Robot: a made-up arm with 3 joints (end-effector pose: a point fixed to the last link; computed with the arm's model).
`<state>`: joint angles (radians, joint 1 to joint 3).
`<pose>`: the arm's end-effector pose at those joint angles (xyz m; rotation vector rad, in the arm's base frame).
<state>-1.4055 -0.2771 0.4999</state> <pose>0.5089 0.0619 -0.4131 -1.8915 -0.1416 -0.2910</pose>
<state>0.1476 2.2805 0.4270</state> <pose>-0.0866 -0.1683 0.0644 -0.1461 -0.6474 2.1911</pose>
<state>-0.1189 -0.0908 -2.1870</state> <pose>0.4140 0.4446 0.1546 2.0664 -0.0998 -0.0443</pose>
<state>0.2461 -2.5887 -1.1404</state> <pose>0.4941 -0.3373 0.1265 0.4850 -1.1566 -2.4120</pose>
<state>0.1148 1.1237 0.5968</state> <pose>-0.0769 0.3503 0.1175 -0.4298 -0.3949 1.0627</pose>
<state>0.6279 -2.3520 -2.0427</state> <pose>0.5316 -0.2360 0.0658 1.1122 -1.7839 -2.0864</pose>
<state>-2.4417 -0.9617 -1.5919</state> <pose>0.6865 -0.1329 -0.1469 -0.7817 -0.8925 0.4268</pose>
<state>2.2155 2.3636 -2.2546</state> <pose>0.0247 -0.0061 -0.0407 -0.8199 -0.0497 -2.5401</pose>
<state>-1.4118 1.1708 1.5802</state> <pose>-0.0189 -0.0155 -0.1979 -2.5124 -0.1405 1.6643</pose>
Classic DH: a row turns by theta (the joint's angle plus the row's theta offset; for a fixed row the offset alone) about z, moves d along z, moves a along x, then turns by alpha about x. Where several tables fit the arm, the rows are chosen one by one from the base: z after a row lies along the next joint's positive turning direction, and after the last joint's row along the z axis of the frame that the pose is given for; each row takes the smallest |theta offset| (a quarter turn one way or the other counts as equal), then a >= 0, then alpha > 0; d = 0 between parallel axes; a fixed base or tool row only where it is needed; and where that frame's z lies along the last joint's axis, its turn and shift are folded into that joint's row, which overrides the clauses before.
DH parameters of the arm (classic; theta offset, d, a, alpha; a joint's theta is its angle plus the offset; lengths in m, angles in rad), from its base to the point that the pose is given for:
base (fixed): 1.5708 0.109 0 1.5708
joint 1: 0 0.317 0.088 -1.5708
joint 2: 0 0.023 0.4 -1.5708
joint 3: 0 -0.065 0.087 1.5708
tool (fixed): -1.5708 -0.007 0 0

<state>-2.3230 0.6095 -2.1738</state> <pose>0.1663 -0.2132 -0.2632 -0.1446 0.4753 -0.3825</pose>
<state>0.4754 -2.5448 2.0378</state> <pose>0.4625 -0.1914 -0.0475 -0.5760 2.5292 -0.8219</pose>
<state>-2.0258 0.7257 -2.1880</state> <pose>0.1298 -0.0864 -0.2906 0.1550 0.6246 -0.3711</pose>
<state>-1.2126 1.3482 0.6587</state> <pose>-0.1217 0.0555 -0.1414 -1.5456 0.4194 1.4756</pose>
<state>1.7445 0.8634 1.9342</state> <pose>0.0837 -0.0095 0.4860 -0.1777 -0.8336 -0.2294</pose>
